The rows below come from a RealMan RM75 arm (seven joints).
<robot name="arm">
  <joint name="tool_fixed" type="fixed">
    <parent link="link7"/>
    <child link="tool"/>
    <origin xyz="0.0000 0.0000 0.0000" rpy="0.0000 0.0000 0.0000"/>
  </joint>
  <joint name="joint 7" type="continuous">
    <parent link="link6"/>
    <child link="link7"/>
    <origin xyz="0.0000 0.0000 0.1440" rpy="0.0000 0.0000 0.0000"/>
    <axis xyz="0 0 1"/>
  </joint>
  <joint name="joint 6" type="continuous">
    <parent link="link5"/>
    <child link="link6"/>
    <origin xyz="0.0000 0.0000 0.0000" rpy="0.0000 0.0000 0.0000"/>
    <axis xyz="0 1 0"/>
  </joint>
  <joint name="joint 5" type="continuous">
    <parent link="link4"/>
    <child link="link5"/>
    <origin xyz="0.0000 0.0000 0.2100" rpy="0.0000 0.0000 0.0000"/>
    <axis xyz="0 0 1"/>
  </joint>
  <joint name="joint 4" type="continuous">
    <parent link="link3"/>
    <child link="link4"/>
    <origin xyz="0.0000 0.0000 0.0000" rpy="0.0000 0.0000 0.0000"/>
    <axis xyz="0 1 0"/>
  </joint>
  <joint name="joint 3" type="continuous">
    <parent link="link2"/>
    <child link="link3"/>
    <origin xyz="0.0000 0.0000 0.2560" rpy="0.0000 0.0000 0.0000"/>
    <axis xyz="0 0 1"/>
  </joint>
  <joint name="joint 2" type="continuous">
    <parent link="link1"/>
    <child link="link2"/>
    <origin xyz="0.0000 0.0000 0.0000" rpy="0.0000 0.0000 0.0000"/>
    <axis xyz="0 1 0"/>
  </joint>
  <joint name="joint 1" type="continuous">
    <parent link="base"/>
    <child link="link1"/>
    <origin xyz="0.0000 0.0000 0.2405" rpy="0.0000 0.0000 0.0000"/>
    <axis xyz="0 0 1"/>
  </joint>
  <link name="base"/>
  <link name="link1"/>
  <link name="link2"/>
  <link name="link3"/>
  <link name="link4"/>
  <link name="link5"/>
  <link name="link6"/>
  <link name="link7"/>
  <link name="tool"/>
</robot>
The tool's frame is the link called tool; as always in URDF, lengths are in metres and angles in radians. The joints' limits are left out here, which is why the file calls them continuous.
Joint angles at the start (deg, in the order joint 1, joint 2, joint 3, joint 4, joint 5, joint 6, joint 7):
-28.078, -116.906, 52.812, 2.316, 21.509, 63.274, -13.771
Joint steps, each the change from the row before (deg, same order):
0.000, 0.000, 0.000, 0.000, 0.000, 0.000, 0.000
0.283, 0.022, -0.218, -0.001, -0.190, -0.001, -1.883
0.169, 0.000, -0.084, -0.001, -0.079, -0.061, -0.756
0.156, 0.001, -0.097, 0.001, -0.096, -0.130, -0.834
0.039, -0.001, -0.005, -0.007, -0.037, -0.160, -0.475
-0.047, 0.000, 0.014, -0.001, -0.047, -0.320, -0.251
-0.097, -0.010, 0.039, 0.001, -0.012, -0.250, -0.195
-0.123, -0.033, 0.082, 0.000, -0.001, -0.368, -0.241
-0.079, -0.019, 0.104, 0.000, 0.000, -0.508, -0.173
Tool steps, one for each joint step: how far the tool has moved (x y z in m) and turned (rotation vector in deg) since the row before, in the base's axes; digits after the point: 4 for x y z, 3 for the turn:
0.0000, 0.0000, 0.0000, 0.000, 0.000, 0.000
-0.0023, -0.0018, 0.0010, 0.368, -2.039, 0.391
-0.0013, -0.0011, 0.0002, 0.118, -0.829, 0.262
-0.0014, -0.0010, 0.0002, 0.115, -0.921, 0.315
-0.0006, -0.0003, -0.0002, -0.034, -0.505, 0.179
-0.0005, 0.0003, -0.0003, -0.126, -0.285, 0.232
0.0001, 0.0006, -0.0005, -0.143, -0.207, 0.097
0.0001, 0.0007, -0.0009, -0.254, -0.257, 0.148
-0.0004, 0.0005, -0.0010, -0.338, -0.173, 0.306

